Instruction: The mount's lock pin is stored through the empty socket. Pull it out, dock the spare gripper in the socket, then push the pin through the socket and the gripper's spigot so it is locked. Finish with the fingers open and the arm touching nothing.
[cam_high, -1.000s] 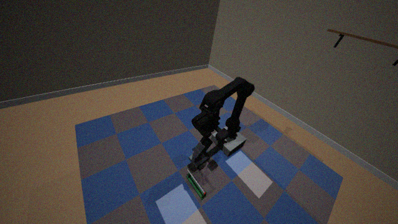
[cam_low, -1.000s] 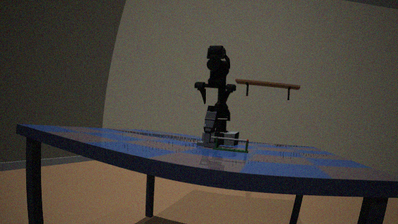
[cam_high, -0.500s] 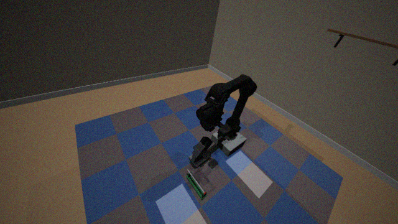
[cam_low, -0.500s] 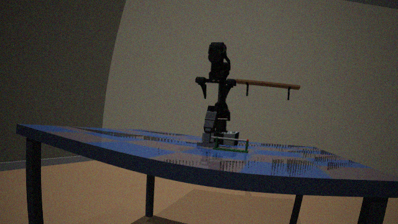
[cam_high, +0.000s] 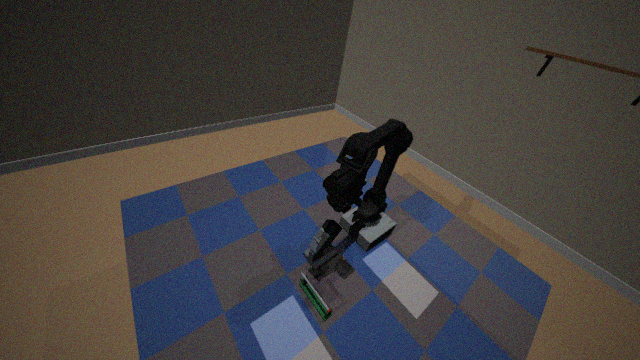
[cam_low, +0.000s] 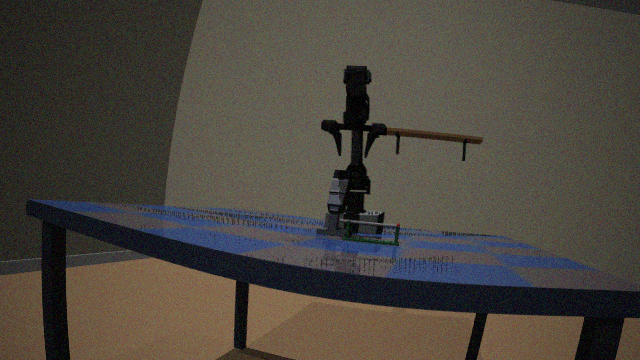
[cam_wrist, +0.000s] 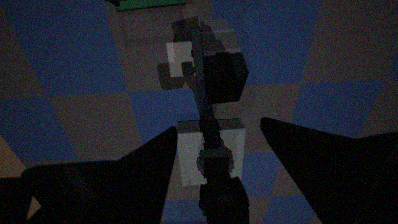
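The green rack is 20 cm below my gripper tip, 16 cm ahead of it and 12 cm to the left of it. The rest, counted from my gripper tip: socket: 17 cm below, 7 cm ahead, 1 cm to the right; then spare gripper: 10 cm below, 5 cm ahead, 1 cm to the right.
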